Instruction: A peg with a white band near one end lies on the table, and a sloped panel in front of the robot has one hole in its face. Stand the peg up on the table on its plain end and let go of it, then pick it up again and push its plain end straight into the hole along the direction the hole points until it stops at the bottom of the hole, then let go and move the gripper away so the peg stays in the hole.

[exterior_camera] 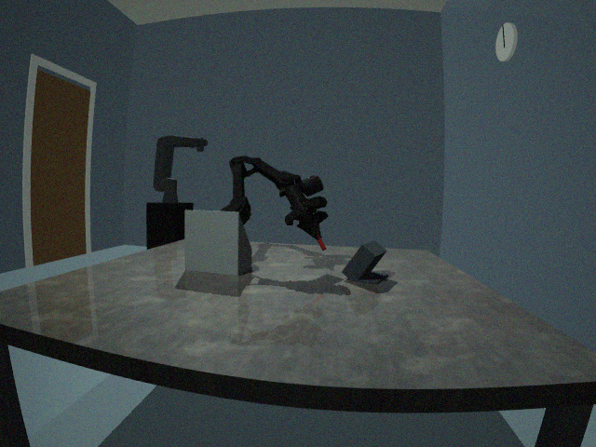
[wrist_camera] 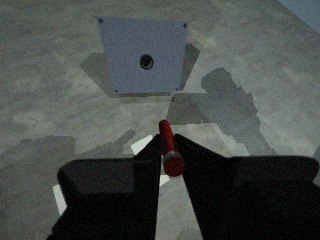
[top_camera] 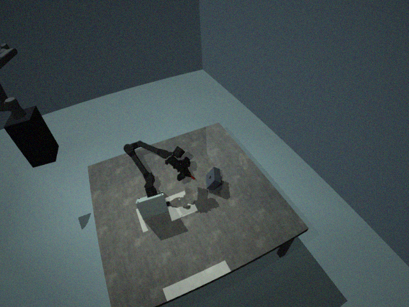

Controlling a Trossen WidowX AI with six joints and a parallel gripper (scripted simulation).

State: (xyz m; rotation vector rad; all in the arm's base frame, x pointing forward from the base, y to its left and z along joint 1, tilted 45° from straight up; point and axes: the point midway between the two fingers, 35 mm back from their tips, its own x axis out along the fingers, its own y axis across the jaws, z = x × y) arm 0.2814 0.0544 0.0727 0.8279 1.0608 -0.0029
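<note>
My gripper tip is now 16 cm short of the sloped panel, 4 cm to the left of it and 6 cm above it. From my gripper tip the other things lie so: red peg: 1 cm behind, 1 cm above.
</note>
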